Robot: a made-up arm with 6 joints. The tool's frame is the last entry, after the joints.
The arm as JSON. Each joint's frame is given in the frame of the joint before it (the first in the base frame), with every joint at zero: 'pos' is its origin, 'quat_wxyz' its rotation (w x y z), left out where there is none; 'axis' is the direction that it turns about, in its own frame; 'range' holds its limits. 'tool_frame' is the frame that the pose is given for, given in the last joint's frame.
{
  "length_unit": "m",
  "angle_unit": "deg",
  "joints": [
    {
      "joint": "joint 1",
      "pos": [
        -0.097,
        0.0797,
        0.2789
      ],
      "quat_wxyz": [
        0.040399,
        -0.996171,
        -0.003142,
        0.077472
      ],
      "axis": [
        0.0,
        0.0,
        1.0
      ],
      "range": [
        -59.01,
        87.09
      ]
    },
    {
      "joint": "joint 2",
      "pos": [
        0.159,
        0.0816,
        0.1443
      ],
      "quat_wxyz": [
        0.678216,
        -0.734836,
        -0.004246,
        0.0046
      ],
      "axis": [
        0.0,
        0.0,
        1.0
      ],
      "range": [
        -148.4,
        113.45
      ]
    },
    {
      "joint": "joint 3",
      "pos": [
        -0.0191,
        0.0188,
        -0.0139
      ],
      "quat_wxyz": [
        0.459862,
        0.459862,
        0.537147,
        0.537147
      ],
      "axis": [
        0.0,
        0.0,
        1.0
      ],
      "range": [
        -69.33,
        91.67
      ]
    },
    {
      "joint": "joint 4",
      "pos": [
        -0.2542,
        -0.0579,
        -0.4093
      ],
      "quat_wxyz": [
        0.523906,
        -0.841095,
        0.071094,
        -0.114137
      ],
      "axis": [
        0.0,
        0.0,
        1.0
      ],
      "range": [
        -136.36,
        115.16
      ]
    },
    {
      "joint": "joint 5",
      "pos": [
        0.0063,
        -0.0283,
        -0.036
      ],
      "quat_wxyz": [
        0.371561,
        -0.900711,
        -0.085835,
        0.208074
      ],
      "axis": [
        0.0,
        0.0,
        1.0
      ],
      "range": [
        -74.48,
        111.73
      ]
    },
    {
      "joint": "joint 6",
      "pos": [
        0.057,
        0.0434,
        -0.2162
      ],
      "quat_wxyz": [
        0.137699,
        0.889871,
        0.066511,
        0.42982
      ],
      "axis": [
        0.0,
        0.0,
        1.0
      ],
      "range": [
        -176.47,
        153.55
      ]
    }
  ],
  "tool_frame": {
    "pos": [
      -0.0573,
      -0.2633,
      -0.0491
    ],
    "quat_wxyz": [
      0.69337,
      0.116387,
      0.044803,
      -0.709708
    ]
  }
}
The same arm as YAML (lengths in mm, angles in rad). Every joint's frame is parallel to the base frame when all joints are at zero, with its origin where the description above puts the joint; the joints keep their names.
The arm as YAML. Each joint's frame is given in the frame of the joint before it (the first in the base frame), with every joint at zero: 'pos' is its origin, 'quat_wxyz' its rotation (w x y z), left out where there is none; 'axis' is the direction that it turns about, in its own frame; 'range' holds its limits. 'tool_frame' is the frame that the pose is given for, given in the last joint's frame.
length_unit: mm
angle_unit: rad
joints:
  - joint: joint 1
    pos: [-97.0, 79.7, 278.9]
    axis: [-0.154605, 0.080003, -0.984732]
    range: [-1.0299, 1.52]
  - joint: joint 2
    pos: [134.8, -67.8, -173.2]
    axis: "-y"
    range: [-2.5901, 1.9801]
  - joint: joint 3
    pos: [-16.0, 13.9, 21.5]
    axis: "+x"
    range: [-1.21, 1.5999]
  - joint: joint 4
    pos: [-409.3, 57.9, -254.2]
    axis: [-0.42499, -0.86508, 0.266494]
    range: [-2.3799, 2.0099]
  - joint: joint 5
    pos: [41.4, 20.2, -3.5]
    axis: [-0.349393, 0.725785, -0.592588]
    range: [-1.2999, 1.9501]
  - joint: joint 6
    pos: [113.9, -108.7, 164.6]
    axis: "+z"
    range: [-3.08, 2.68]
tool_frame:
  pos: [266.4, -40.3, -49.1]
  quat_wxyz: [0.991987, 0.046943, 0.115541, 0.020205]

